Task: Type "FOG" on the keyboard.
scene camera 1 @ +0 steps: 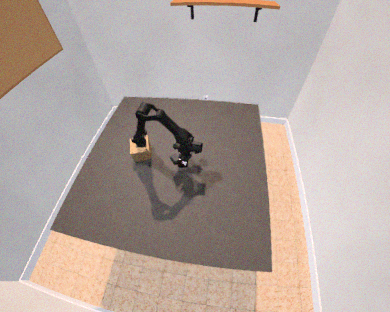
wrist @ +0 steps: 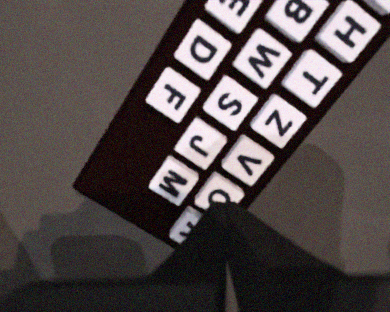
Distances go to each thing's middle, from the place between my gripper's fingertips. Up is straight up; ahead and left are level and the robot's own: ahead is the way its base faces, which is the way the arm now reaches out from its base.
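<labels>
Keyboard (wrist: 139, 139): 10 mm below my hand, 70 mm to the left of it, 20 mm behind it.
</labels>
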